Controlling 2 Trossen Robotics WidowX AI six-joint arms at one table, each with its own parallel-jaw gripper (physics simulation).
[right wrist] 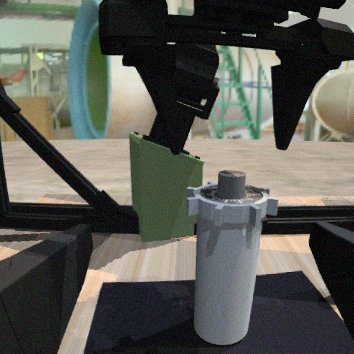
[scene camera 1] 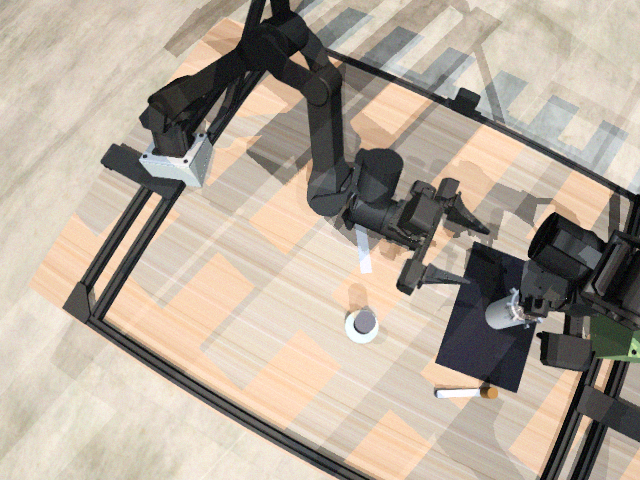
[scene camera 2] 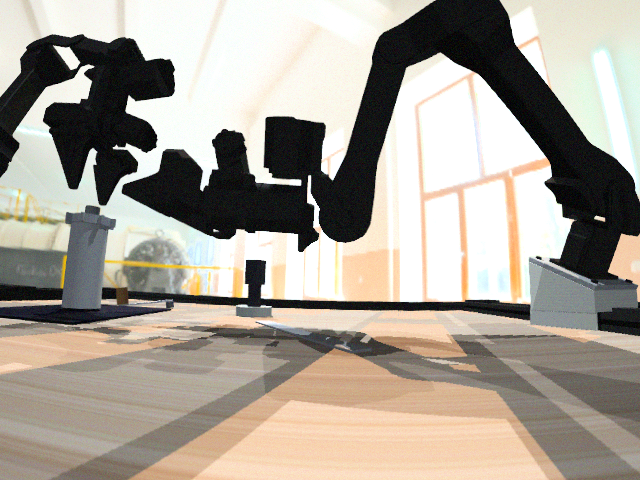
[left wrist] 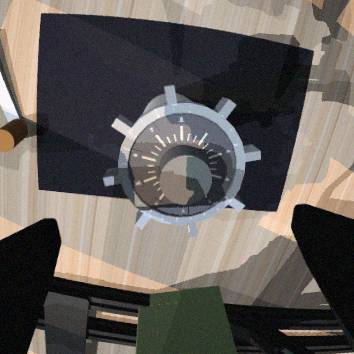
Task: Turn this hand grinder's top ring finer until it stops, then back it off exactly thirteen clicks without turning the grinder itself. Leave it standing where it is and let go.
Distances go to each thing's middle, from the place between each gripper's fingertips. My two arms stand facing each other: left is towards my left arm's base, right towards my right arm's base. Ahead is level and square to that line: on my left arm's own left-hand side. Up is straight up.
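The hand grinder (scene camera 2: pixel 83 279) is 4 cm ahead of my right hand, 10 cm to the left of it and 7 cm below it. Counting from that same right hand, I find the flat strip (scene camera 2: pixel 345 346) 20 cm to the right, 4 cm behind and 15 cm below, while the mat (scene camera 1: pixel 471 346) is 10 cm to the left, 4 cm ahead and 15 cm below. The dark knob on white base (scene camera 2: pixel 255 270) is 15 cm ahead of my right hand, 12 cm to the right of it and 10 cm below it.
With the hand grinder as reference, my left hand is 90 mm above it and 10 mm to the left of it. The flat strip is 310 mm to the right of my left hand, 80 mm behind it and 160 mm below it. I find the mat 160 mm below my left hand and 10 mm to the right of it, and the dark knob on white base is 110 mm ahead of that hand, 240 mm to the right of it and 120 mm below it.
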